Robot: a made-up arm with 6 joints.
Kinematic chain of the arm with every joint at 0, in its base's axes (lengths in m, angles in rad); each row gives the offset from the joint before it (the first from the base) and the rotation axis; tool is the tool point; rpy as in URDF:
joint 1: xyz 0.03 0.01 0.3 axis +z
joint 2: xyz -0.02 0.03 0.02 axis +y
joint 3: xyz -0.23 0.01 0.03 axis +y
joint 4: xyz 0.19 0 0.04 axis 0.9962 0 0.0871
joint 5: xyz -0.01 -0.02 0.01 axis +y
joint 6: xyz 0.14 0.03 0.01 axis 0.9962 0 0.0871
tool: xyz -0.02 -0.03 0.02 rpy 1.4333 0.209 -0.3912
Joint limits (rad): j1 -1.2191..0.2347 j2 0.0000..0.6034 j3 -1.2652..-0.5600 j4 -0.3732..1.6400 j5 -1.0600..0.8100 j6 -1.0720..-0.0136
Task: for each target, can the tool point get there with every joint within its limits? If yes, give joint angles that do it. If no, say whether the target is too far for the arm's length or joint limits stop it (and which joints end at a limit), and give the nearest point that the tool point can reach.
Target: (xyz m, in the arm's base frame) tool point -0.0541 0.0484 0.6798
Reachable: yes | joints -0.2729 0.2554 -0.9698 0.2569 -0.2304 -0.4126
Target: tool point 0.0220 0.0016 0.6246
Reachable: yes | joints -0.1758 0.3050 -0.8276 0.9897 -0.1096 -0.3017
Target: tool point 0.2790 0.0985 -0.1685
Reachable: no: joint limits stop it (at a limit: joint 2, joint 3, joint 5, joint 6) | nearest point 0.1274 0.0446 0.4445 | short by 0.634 m
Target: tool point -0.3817 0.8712 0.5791
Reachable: no: too far | nearest point -0.1261 0.3366 0.5921 | short by 0.593 m
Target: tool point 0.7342 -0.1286 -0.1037
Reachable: no: too far | nearest point 0.1471 -0.0131 0.4553 | short by 0.819 m
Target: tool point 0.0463 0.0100 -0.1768
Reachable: no: joint limits stop it (at a limit: joint 2, joint 3, joint 5, joint 6) | nearest point 0.1286 0.0100 0.4441 | short by 0.626 m
